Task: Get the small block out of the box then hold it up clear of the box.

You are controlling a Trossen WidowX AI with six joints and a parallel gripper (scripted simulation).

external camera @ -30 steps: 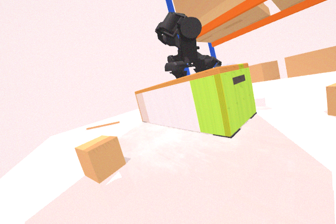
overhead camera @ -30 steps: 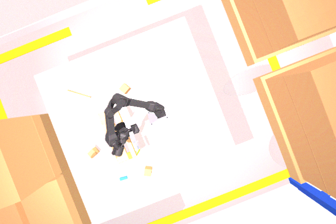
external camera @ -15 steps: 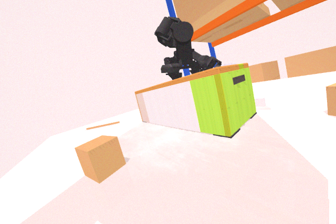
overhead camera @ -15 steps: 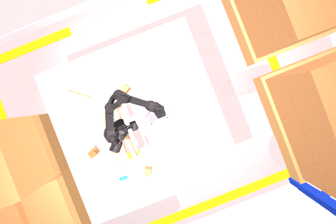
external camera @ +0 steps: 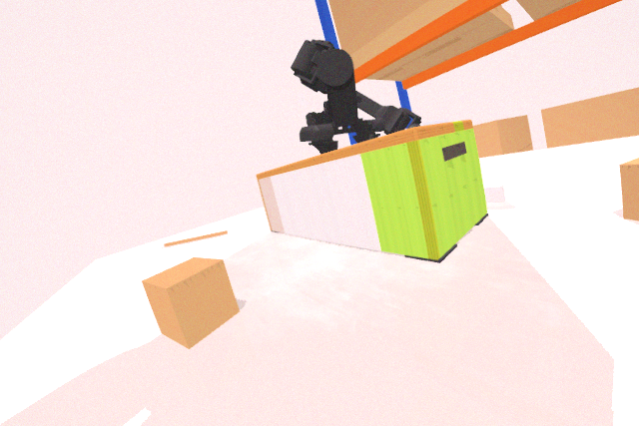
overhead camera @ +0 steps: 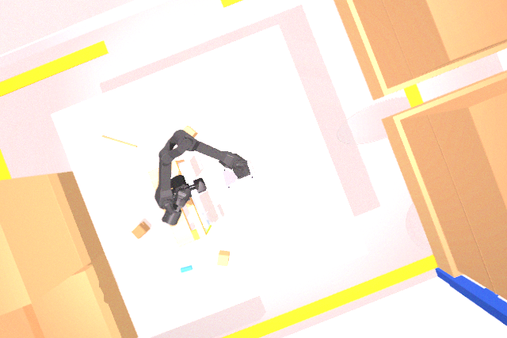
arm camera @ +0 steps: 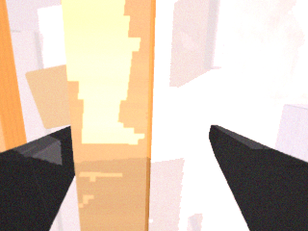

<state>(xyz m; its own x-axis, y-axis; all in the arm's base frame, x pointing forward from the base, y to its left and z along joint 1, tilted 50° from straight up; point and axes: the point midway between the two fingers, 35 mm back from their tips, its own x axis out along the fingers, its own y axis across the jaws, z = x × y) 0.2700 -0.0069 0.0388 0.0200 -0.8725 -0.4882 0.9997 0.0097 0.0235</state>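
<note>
The pale yellow block is 50 mm ahead of my gripper tip and 20 mm to the right of it. Also, from my gripper tip: thin orange stick 280 mm ahead, 350 mm to the right, 90 mm below; then long box 40 mm ahead, 60 mm to the left, 30 mm below.
</note>
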